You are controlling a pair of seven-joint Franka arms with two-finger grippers.
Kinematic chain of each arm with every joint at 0, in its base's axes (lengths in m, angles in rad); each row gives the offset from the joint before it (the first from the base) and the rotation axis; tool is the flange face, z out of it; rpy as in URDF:
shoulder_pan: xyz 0 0 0.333 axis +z
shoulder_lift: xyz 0 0 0 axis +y
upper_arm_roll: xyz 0 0 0.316 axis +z
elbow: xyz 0.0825 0 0 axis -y
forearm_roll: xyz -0.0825 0 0.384 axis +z
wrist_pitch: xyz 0 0 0 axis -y
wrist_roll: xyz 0.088 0 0 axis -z
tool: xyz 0 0 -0.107 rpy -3.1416 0 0
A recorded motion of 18 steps. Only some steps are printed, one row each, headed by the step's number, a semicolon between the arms.
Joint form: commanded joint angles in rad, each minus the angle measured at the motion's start. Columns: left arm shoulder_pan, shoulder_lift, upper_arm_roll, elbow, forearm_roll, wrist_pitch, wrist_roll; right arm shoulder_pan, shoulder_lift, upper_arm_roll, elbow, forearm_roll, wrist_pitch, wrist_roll.
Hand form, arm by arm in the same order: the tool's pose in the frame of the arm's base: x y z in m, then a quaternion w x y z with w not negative. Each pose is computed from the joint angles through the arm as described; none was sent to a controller.
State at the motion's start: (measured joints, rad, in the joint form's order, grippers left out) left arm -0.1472 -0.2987 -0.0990 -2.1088 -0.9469 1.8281 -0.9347; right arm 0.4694 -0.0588 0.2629 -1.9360 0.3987 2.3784 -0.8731
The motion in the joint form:
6: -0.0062 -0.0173 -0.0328 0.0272 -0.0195 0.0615 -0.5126; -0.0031 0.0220 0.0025 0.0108 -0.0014 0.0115 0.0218
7: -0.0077 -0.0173 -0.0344 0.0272 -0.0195 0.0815 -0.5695; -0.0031 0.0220 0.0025 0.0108 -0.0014 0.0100 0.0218
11: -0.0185 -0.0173 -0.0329 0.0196 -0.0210 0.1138 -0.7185; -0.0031 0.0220 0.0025 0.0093 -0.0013 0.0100 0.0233
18: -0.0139 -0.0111 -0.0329 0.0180 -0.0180 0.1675 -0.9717; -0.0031 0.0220 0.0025 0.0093 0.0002 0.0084 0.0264
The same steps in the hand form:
6: 0.4421 -0.2012 0.5977 0.32293 0.67996 0.59048 -0.29104; 0.4357 0.3986 0.5586 0.14682 -0.74294 -0.60232 -0.25239
7: 0.4436 -0.2013 0.5988 0.32013 0.66093 0.61182 -0.29387; 0.4356 0.3986 0.5584 0.14694 -0.74298 -0.60253 -0.25168
11: 0.4447 -0.2029 0.5969 0.30407 0.61002 0.66250 -0.31066; 0.4355 0.3985 0.5576 0.14714 -0.74366 -0.60199 -0.25086
18: 0.4527 -0.1970 0.5962 0.27907 0.50955 0.74312 -0.33203; 0.4354 0.3985 0.5575 0.14827 -0.74482 -0.60068 -0.24988

